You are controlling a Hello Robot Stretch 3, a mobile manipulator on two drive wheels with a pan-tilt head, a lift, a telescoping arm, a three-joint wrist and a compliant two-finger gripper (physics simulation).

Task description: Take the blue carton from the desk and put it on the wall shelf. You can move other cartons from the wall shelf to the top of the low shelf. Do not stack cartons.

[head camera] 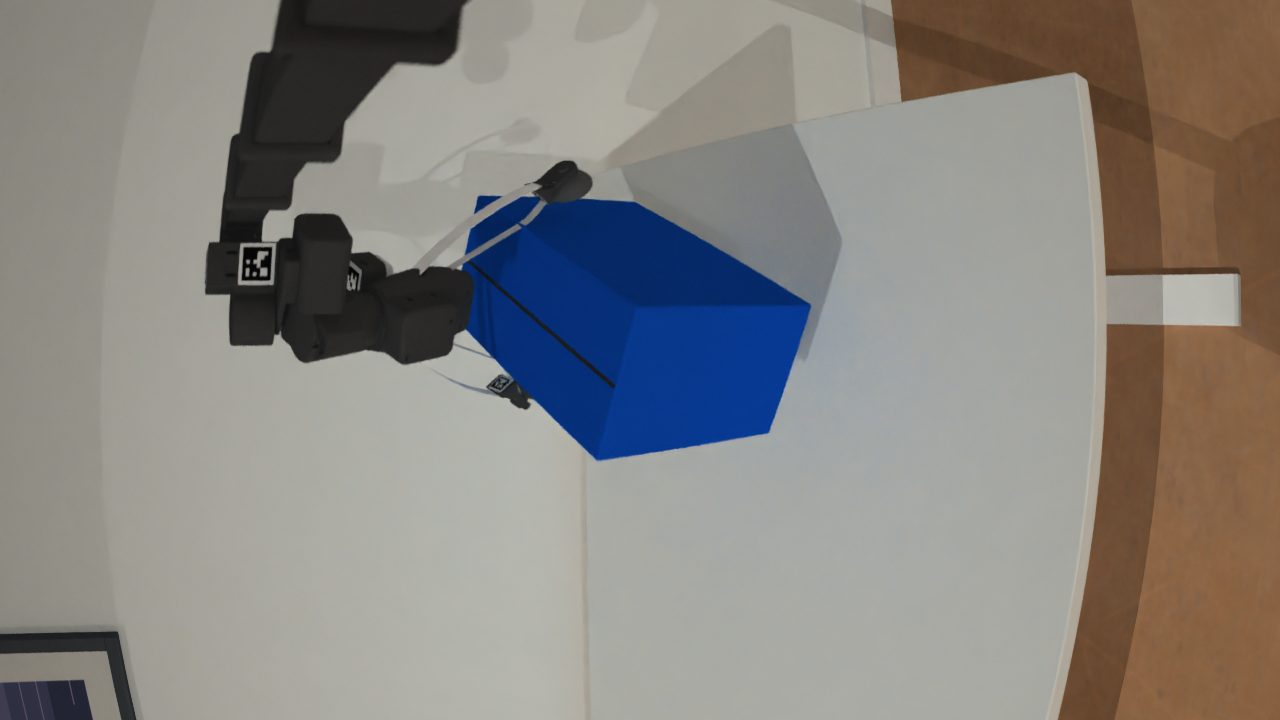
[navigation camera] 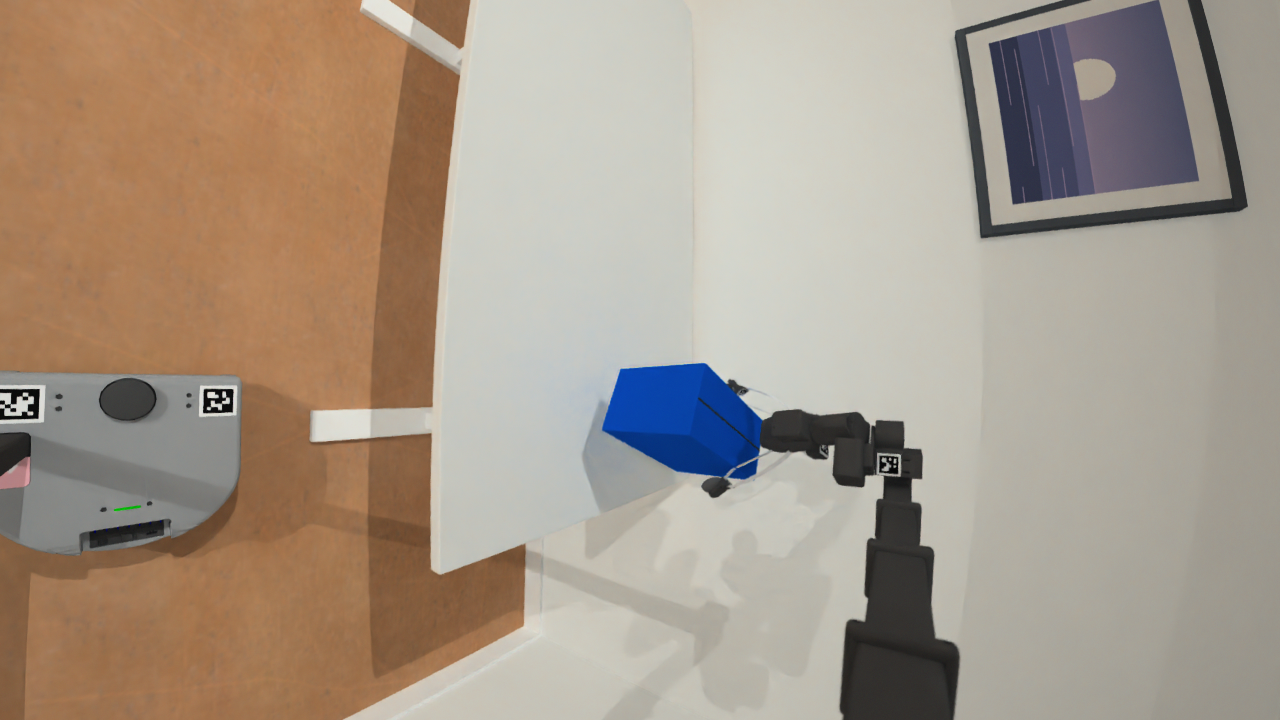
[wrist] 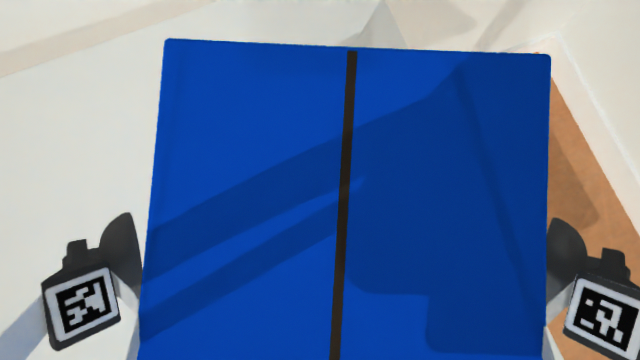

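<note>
The blue carton (head camera: 698,367) (navigation camera: 657,398) (wrist: 250,160) has a thin dark stripe on the face towards the wrist. My gripper (head camera: 538,286) (navigation camera: 725,437) (wrist: 335,245) is shut on it, with one fingertip against each of two opposite sides. The carton hangs above the white desk (head camera: 850,555) (navigation camera: 554,223), near its wall-side corner, and casts a shadow on the desk and the wall. The fingers grip the carton near its striped face; its underside is hidden. The wall shelf, the low shelf and other cartons do not show.
The extended arm (head camera: 299,98) (navigation camera: 897,582) reaches in beside the wall. A framed picture (head camera: 62,642) (navigation camera: 1092,107) hangs on the wall behind the desk. The robot's grey base (navigation camera: 89,465) stands on the brown floor, apart from the desk. A white desk leg (head camera: 1172,300) (navigation camera: 371,424) shows at floor level.
</note>
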